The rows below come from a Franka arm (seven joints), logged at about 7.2 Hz.
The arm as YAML. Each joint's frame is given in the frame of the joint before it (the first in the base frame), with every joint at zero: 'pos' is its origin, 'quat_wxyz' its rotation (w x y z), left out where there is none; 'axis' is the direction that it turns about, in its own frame. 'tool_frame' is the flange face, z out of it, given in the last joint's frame.
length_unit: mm
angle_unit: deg
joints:
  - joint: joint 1
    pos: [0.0, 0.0, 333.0]
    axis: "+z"
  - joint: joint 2
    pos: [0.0, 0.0, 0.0]
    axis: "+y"
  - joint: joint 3
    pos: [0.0, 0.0, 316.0]
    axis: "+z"
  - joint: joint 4
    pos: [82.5, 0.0, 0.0]
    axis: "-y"
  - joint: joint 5
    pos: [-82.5, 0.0, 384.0]
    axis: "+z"
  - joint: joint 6
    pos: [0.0, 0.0, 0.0]
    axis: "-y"
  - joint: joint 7
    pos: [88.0, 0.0, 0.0]
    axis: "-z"
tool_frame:
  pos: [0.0, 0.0, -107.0]
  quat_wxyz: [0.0, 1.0, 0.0, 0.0]
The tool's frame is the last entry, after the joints.
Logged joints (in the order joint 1, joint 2, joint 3, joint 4, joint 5, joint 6, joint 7), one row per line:
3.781, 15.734, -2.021, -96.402, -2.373, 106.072, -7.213
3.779, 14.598, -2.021, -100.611, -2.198, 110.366, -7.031
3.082, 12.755, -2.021, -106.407, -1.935, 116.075, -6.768
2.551, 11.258, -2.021, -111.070, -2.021, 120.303, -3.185
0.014, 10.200, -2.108, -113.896, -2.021, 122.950, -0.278
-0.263, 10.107, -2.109, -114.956, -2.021, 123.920, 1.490
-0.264, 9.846, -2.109, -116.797, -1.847, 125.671, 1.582
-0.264, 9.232, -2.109, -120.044, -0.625, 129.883, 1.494
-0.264, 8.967, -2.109, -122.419, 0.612, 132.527, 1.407
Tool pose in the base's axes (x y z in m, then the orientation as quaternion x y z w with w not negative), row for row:
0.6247, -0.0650, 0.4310, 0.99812, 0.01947, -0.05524, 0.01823
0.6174, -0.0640, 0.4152, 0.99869, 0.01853, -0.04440, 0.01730
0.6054, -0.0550, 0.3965, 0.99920, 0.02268, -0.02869, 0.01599
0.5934, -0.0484, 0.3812, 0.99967, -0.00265, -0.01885, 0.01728
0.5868, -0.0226, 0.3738, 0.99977, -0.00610, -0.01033, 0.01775
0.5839, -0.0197, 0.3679, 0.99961, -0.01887, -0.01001, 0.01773
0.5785, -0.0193, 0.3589, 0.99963, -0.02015, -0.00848, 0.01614
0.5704, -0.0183, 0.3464, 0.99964, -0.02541, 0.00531, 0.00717
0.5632, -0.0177, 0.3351, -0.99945, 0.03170, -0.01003, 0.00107
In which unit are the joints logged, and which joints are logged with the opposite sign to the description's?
The joints are logged in degrees. Opposite sign: joint 1.
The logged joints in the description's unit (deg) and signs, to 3 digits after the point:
-3.781, 15.734, -2.021, -96.402, -2.373, 106.072, -7.213
-3.779, 14.598, -2.021, -100.611, -2.198, 110.366, -7.031
-3.082, 12.755, -2.021, -106.407, -1.935, 116.075, -6.768
-2.551, 11.258, -2.021, -111.070, -2.021, 120.303, -3.185
-0.014, 10.200, -2.108, -113.896, -2.021, 122.950, -0.278
0.263, 10.107, -2.109, -114.956, -2.021, 123.920, 1.490
0.264, 9.846, -2.109, -116.797, -1.847, 125.671, 1.582
0.264, 9.232, -2.109, -120.044, -0.625, 129.883, 1.494
0.264, 8.967, -2.109, -122.419, 0.612, 132.527, 1.407

